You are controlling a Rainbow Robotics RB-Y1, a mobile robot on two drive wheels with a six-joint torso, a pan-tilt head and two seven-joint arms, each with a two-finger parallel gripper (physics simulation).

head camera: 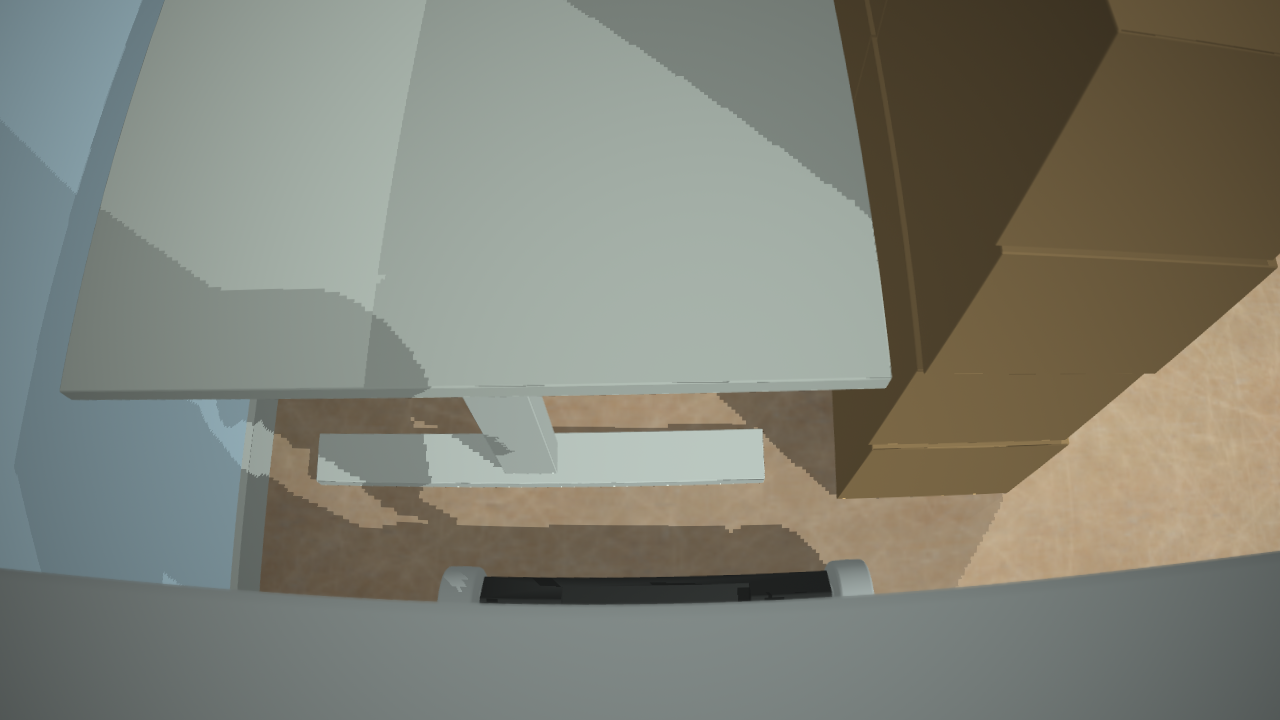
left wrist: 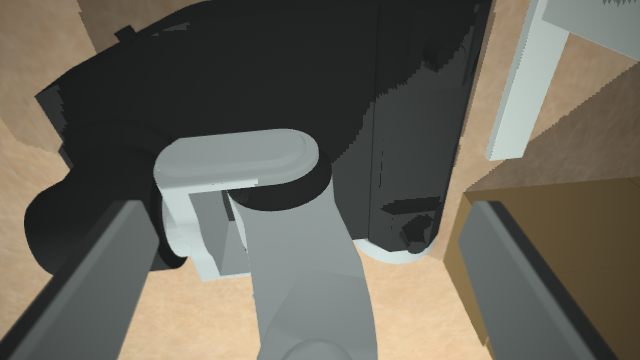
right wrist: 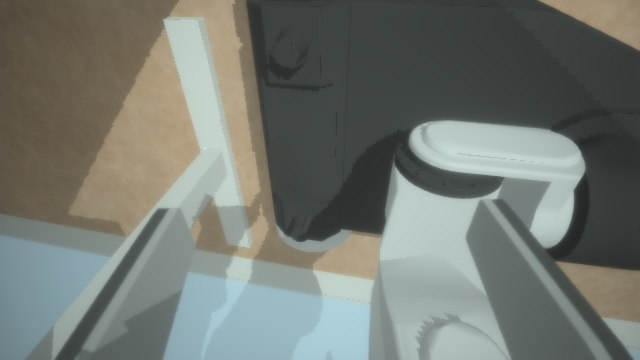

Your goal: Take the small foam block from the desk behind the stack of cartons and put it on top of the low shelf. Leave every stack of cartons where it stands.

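Frame: origin at the robot's base, x ahead, y left, z up, level; millimetres.
Seen in the pictures: left gripper, fingertip midpoint: (left wrist: 309, 220); right gripper, fingertip midpoint: (right wrist: 329, 222).
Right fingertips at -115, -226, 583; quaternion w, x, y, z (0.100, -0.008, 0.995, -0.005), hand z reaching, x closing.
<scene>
A point is followed by its place in that frame, as x, y, z.
The pale grey desk (head camera: 572, 223) @(291, 65, 721) reaches away from me in the head view, its near edge in front of my base. The tall stack of brown cartons (head camera: 1074, 313) (left wrist: 560, 240) stands along the desk's right side. The foam block and the low shelf do not show in these views. My left gripper (left wrist: 309, 220) @(-191, 255, 576) is open and empty, with floor and my own base and arm behind its fingers. My right gripper (right wrist: 329, 222) @(-115, -226, 583) is open and empty too, with the desk's leg near its left finger in the right wrist view.
The desk's foot bar (head camera: 662, 456) (left wrist: 530, 85) (right wrist: 195, 85) lies on the floor ahead of my base (head camera: 653, 589) @(56, 3, 191) (left wrist: 410, 150) @(-14, 6, 191) (right wrist: 310, 140). A light blue wall (head camera: 116, 501) @(98, 647, 454) (right wrist: 270, 310) @(137, 647, 169) runs along the left. Floor (head camera: 1190, 429) @(298, -957, 0) shows to the right of the cartons.
</scene>
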